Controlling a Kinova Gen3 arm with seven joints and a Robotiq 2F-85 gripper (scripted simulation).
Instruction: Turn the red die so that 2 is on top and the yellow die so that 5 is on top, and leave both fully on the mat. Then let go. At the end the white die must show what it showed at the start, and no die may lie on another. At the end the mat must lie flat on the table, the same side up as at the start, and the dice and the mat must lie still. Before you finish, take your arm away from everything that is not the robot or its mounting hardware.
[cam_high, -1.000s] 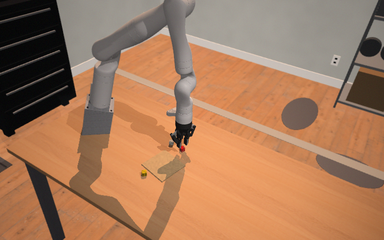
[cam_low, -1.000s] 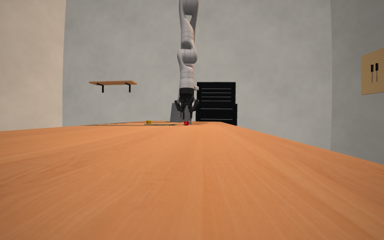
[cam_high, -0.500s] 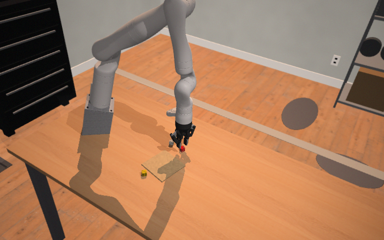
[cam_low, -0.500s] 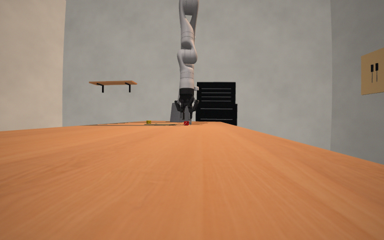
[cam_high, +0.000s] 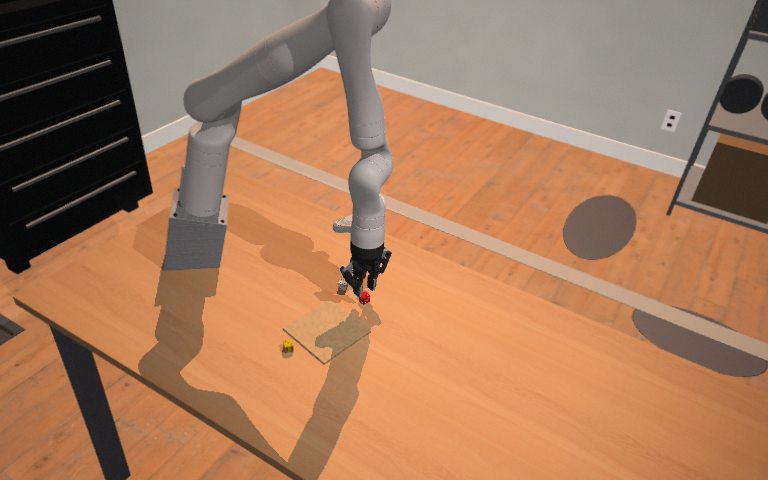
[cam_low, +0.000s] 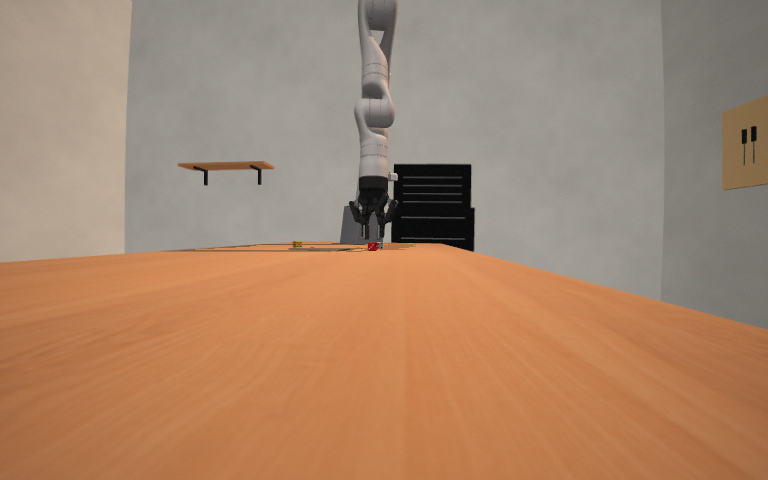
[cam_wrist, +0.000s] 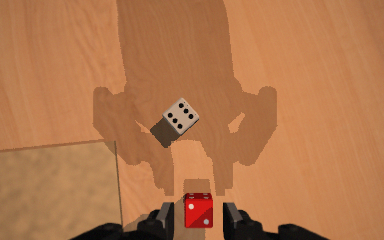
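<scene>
Right now the red die is 40 mm below my hand. Round my hand: white die: 70 mm behind, 40 mm below; then yellow die: 20 mm behind, 230 mm to the right, 40 mm below; then tan mat: 130 mm to the right, 40 mm below.
</scene>
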